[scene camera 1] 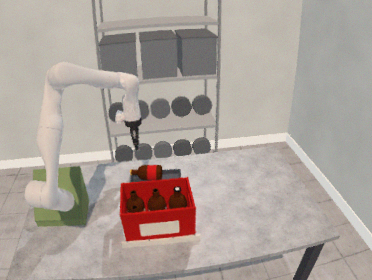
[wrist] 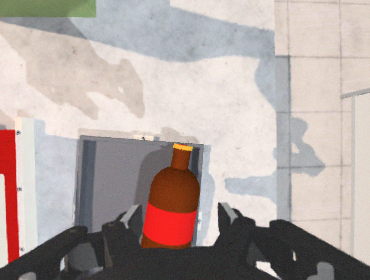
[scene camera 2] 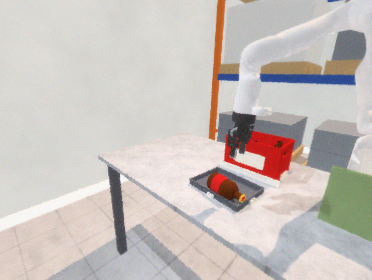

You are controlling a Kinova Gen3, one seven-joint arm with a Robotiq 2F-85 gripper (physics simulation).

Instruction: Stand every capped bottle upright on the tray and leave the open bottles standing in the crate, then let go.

Path:
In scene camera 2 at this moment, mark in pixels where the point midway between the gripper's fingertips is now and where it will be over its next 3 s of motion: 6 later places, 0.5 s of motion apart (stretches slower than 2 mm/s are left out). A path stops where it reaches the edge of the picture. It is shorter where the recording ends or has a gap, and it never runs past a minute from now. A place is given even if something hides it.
The gripper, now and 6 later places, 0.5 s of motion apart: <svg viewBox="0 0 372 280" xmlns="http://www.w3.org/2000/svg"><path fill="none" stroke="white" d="M237 155L237 179L235 184L234 192L234 195L234 196L236 192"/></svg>

